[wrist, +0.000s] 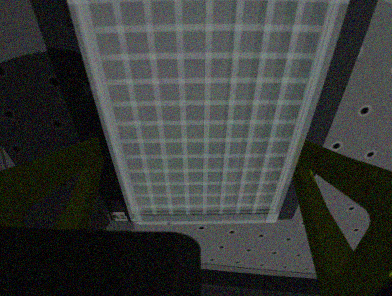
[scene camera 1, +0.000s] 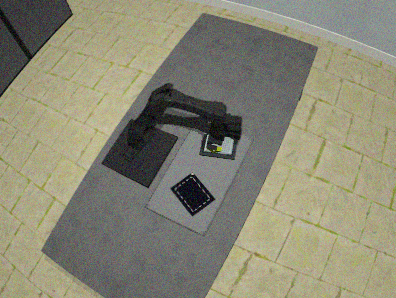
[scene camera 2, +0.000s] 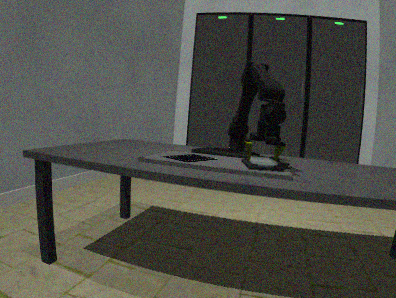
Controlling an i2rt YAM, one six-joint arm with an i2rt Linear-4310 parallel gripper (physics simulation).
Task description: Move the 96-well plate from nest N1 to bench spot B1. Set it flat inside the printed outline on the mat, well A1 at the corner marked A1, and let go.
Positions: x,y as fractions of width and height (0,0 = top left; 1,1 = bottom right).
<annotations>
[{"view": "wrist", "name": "my gripper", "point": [0.50,0.50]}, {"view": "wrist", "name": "dark plate nest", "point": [0.15,0.11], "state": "touched by my gripper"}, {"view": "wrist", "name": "well plate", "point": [0.52,0.39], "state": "on the dark plate nest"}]
</annotations>
